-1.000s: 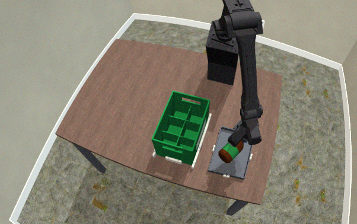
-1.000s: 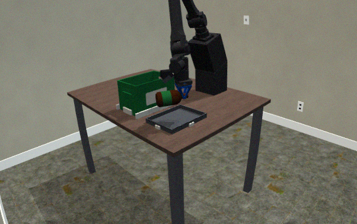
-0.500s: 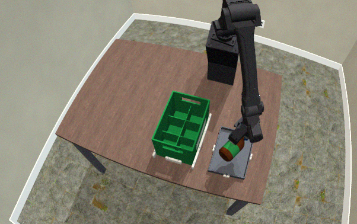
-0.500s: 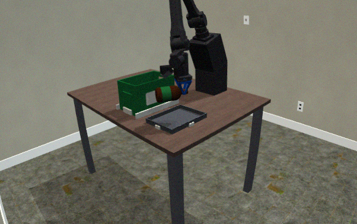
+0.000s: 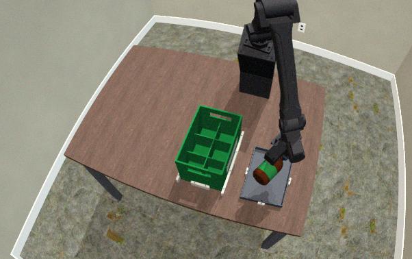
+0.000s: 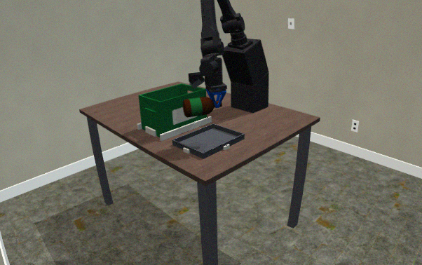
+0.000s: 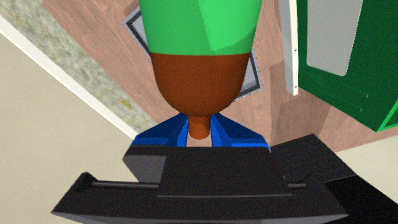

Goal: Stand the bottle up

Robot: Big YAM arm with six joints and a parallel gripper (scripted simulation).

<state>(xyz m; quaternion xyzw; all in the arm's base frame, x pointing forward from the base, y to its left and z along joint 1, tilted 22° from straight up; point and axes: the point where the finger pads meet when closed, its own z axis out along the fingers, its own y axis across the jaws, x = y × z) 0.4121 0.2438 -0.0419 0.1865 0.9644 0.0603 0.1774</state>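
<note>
The bottle is 5 cm ahead of my hand and 2 cm to the right of it. Also, from my hand: tray 15 cm below, 3 cm ahead, 2 cm to the right; green crate 29 cm to the right, 8 cm below, 4 cm ahead.
</note>
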